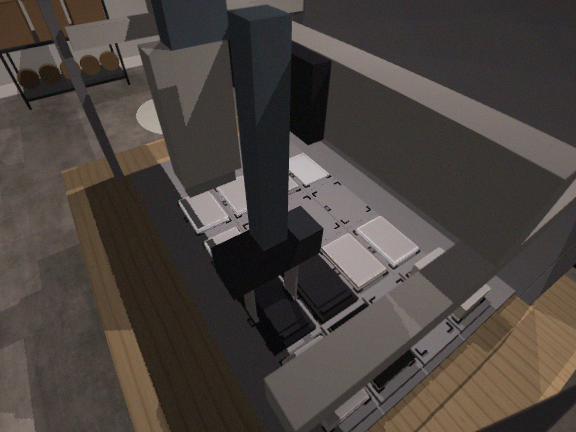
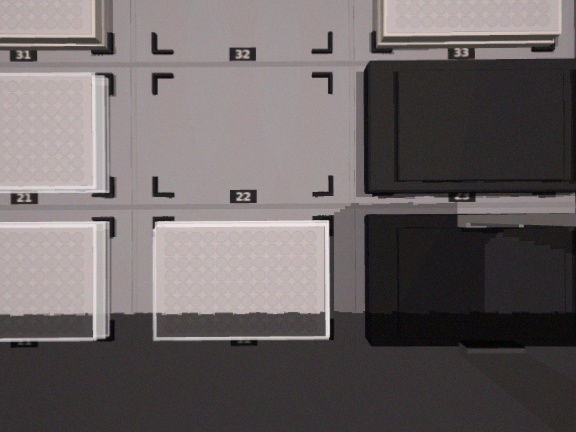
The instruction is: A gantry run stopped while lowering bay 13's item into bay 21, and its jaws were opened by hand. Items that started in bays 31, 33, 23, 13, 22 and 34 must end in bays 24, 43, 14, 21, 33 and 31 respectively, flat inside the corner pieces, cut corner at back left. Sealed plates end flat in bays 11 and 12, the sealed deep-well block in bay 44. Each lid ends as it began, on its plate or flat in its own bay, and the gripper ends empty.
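Places are measured from the robot's base along level axes (x ahead, y left, z up), in metres.
Pixels of known places: gripper, fingertip midpoint: (image 1: 271, 303) (image 2: 485, 284); robot's base, link origin: (image 1: 178, 204).
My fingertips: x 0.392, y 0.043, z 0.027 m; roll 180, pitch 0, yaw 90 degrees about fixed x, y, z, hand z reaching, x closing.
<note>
Ahead of a thing's pixels: the offset from my fingertips to its top centre. "pt": to the spot under its first point.
My gripper (image 1: 274, 310) (image 2: 495, 286) is open, with its jaws at the front and back of the black block in bay 13 @[dy +0.001, dx +0.004, dz +0.004 m] (image 2: 425, 280); their exact height is unclear. Another black block @[dy +0.108, dx +0.004, dz +0.004 m] (image 1: 325, 290) (image 2: 480, 125) sits in bay 23. White-rimmed plates are in bay 11 @[pt dy +0.000, dx -0.310, dz -0.013 m] (image 1: 205, 212) (image 2: 45, 270), bay 12 @[pt dy +0.009, dx -0.206, dz -0.013 m] (image 1: 227, 237) (image 2: 240, 270) and bay 21 @[pt dy +0.107, dx -0.301, dz -0.013 m] (image 2: 45, 130). Cream-rimmed plates are in bay 31 @[pt dy +0.187, dx -0.301, dz -0.013 m] (image 2: 45, 17) and bay 33 @[pt dy +0.209, dx +0.012, dz -0.013 m] (image 1: 355, 262) (image 2: 470, 17). Pale plates sit in bay 41 @[pt dy +0.325, dx -0.316, dz -0.019 m] (image 1: 308, 169) and bay 43 @[pt dy +0.316, dx +0.008, dz -0.012 m] (image 1: 388, 240). Bays 22 and 32 hold no item. Cut corners are unclear.
The parked pipetting stage (image 1: 200, 120) stands behind the gripper's blue-grey column (image 1: 267, 130). A long grey beam (image 1: 350, 350) crosses the front and hides parts of the right-hand bays. A tall grey panel (image 1: 400, 150) stands along the far side.
</note>
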